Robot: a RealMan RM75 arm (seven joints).
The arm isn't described. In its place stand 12 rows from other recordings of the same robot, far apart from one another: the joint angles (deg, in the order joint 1, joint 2, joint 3, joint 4, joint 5, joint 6, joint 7), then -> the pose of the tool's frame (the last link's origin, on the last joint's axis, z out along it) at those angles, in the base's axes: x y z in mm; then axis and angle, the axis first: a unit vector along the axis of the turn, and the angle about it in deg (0 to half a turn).
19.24, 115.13, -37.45, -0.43, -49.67, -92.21, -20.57 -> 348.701 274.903 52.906 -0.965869 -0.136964 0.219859 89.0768
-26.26, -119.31, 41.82, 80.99, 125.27, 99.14, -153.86 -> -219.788 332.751 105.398 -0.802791 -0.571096 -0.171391 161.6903
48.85, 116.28, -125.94, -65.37, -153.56, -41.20, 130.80 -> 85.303 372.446 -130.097 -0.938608 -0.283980 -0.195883 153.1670
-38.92, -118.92, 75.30, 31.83, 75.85, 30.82, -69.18 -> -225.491 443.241 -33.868 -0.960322 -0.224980 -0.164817 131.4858
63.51, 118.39, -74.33, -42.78, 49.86, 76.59, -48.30 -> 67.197 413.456 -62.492 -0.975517 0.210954 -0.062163 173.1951
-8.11, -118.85, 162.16, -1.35, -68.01, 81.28, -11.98 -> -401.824 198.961 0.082 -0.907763 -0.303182 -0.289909 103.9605
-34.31, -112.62, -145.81, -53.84, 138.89, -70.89, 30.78 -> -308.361 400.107 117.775 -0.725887 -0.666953 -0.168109 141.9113
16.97, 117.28, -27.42, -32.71, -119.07, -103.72, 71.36 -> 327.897 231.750 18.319 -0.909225 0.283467 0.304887 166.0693
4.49, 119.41, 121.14, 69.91, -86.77, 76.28, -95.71 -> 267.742 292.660 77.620 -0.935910 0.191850 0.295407 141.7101
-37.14, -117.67, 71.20, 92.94, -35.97, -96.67, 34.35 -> -119.587 360.801 58.893 -0.960529 -0.261227 0.095625 154.6103
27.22, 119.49, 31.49, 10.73, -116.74, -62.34, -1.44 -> 315.975 335.150 -42.484 -0.923853 0.241834 0.296667 107.2968
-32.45, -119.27, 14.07, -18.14, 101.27, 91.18, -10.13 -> -214.576 272.463 -83.684 -0.857340 -0.089205 -0.506963 140.9894
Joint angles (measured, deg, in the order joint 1, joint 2, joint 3, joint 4, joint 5, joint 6, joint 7), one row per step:
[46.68, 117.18, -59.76, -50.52, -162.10, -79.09, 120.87]
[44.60, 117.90, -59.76, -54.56, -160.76, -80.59, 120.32]
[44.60, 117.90, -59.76, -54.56, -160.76, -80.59, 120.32]
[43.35, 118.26, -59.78, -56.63, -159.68, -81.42, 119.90]
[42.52, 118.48, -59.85, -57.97, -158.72, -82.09, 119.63]
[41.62, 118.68, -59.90, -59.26, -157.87, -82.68, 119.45]
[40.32, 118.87, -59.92, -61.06, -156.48, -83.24, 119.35]
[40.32, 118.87, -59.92, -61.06, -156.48, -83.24, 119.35]
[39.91, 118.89, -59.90, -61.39, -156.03, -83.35, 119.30]
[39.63, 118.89, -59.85, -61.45, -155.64, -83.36, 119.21]
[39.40, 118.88, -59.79, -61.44, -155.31, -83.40, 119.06]
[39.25, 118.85, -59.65, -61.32, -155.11, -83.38, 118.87]
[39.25, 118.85, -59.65, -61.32, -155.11, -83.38, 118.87]
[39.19, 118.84, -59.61, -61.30, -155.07, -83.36, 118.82]
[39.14, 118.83, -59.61, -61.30, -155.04, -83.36, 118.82]
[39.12, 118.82, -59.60, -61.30, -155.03, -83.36, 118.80]
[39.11, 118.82, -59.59, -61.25, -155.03, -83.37, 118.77]
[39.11, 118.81, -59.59, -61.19, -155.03, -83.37, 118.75]
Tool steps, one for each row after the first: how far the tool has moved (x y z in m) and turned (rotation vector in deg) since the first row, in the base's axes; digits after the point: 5 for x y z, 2 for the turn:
[-0.00239, -0.00521, 0.00301, 0.53, 1.52, 0.78]
[-0.00239, -0.00521, 0.00301, 0.53, 1.52, 0.78]
[-0.00325, -0.00889, 0.00418, 0.68, 2.62, 1.16]
[-0.00428, -0.01169, 0.00460, 0.63, 3.55, 1.39]
[-0.00444, -0.01469, 0.00528, 0.69, 4.38, 1.47]
[-0.00463, -0.01820, 0.00702, 1.18, 5.70, 1.59]
[-0.00463, -0.01820, 0.00702, 1.18, 5.70, 1.59]
[-0.00388, -0.01949, 0.00730, 1.28, 6.13, 1.48]
[-0.00299, -0.02046, 0.00716, 1.31, 6.51, 1.35]
[-0.00205, -0.02141, 0.00696, 1.27, 6.83, 1.24]
[-0.00088, -0.02201, 0.00696, 1.25, 7.05, 1.14]
[-0.00088, -0.02201, 0.00696, 1.25, 7.05, 1.14]
[-0.00044, -0.02220, 0.00704, 1.27, 7.09, 1.10]
[-0.00014, -0.02237, 0.00708, 1.28, 7.11, 1.06]
[0.00001, -0.02243, 0.00717, 1.29, 7.11, 1.05]
[0.00024, -0.02258, 0.00704, 1.24, 7.12, 1.02]
[0.00045, -0.02267, 0.00695, 1.20, 7.11, 0.99]

